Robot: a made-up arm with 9 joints.
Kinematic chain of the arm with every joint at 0, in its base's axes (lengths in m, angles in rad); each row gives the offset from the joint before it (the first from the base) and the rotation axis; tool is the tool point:
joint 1: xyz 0 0 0.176 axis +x
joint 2: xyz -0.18 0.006 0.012 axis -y
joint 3: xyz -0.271 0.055 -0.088 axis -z
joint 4: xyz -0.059 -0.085 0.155 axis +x
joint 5: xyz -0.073 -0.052 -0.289 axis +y
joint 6: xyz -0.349 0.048 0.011 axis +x
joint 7: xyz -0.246 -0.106 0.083 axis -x
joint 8: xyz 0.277 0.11 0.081 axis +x
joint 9: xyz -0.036 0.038 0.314 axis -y
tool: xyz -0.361 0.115 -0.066
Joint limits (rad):
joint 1: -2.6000..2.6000
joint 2: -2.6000..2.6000
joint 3: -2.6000..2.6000
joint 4: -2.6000..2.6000
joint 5: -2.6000..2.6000
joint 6: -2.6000..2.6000
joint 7: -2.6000..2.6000
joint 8: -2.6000..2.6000
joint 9: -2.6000..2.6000
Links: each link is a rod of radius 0.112 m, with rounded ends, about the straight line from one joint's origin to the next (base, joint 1, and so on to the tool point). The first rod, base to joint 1, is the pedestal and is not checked.
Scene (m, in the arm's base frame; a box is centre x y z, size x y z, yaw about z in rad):
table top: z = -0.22
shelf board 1: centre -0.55 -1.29 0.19 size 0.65 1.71 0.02 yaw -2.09
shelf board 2: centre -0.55 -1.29 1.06 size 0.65 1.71 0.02 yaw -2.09
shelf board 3: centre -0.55 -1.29 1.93 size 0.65 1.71 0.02 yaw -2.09
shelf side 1: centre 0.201 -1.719 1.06 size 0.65 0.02 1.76 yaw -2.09
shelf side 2: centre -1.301 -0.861 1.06 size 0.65 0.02 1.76 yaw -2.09
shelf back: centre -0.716 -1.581 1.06 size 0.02 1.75 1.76 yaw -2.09
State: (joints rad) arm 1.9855 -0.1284 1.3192 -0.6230 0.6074 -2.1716 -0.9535 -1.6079 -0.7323
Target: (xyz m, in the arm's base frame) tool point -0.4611 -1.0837 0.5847
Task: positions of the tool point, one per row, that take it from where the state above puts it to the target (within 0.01 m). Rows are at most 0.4 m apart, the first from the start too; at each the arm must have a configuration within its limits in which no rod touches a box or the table.
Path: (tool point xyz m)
1: -0.7648 -0.4989 1.0338
2: -0.5203 -0.6998 0.8120
3: -0.2328 -0.6842 0.5847
4: -0.3318 -0.8950 0.6282
5: -0.4611 -1.0837 0.5847

